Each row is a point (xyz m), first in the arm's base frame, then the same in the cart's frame.
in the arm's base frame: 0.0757 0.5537 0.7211
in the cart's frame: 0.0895 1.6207 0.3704
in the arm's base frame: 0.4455 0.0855 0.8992
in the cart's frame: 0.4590 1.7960 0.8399
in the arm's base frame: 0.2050 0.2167 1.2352
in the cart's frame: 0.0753 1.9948 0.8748
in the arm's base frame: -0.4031 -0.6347 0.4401
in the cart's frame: 0.0986 0.7812 1.3782
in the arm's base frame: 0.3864 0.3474 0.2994
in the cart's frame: 0.5896 1.3622 0.3639
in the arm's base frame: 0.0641 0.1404 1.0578
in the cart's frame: 0.0464 1.7577 0.8839
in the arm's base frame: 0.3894 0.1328 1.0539
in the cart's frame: 0.3334 1.9099 0.8636
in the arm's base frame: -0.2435 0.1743 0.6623
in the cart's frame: -0.0653 1.2972 0.7177
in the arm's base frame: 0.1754 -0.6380 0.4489
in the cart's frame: 0.5996 1.0679 1.3391
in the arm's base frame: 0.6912 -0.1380 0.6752
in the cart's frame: 0.8245 1.6616 0.9339
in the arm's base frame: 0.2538 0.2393 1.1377
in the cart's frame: 0.1526 1.9463 0.8110
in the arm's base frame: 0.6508 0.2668 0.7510
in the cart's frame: 0.6525 1.8326 0.5987
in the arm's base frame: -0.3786 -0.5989 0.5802
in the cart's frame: 0.0522 0.9186 1.4002
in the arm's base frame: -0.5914 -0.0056 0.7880
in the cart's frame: -0.3740 1.1735 0.9599
